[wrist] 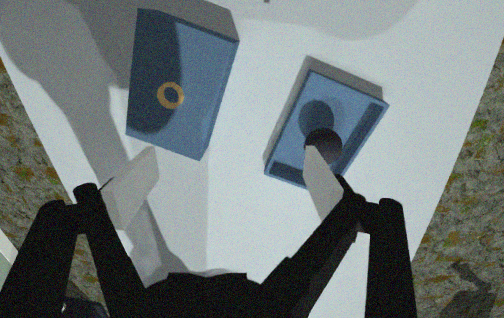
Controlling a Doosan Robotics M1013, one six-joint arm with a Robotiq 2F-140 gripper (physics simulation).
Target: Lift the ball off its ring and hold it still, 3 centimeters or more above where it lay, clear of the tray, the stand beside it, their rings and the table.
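Places are measured from the arm's base along level axes (x ahead, y left, z up), in millimetres.
Pixels of known places: gripper, fingertip midpoint: [230,161].
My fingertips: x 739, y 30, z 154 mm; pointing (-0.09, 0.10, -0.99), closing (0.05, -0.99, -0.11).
Observation:
Behind a point stands the place of what it marks.
A dark ball [326,142] {x 699, y -86, z 8 mm} is in the blue tray [289,150] {x 649, y -41, z -53 mm} at the right of the wrist view. Its ring does not show beneath it. A round shadow lies on the tray floor beside the ball. My gripper [230,161] {x 739, y 30, z 154 mm} is open and empty. Its right fingertip covers the lower left part of the ball in this view; its left fingertip shows over the table, below the stand. The blue stand [207,75] {x 780, y 91, z 0 mm} is left of the tray, with an orange ring [160,95] {x 750, y 158, z 9 mm} on its top, partly in shadow.
The white table [240,210] {x 491, y 44, z -57 mm} lies beneath the tray and stand, with broad grey shadows at the left and top. Brown and green speckled floor [465,200] shows past the table's left and right edges. The tray's raised walls surround the ball.

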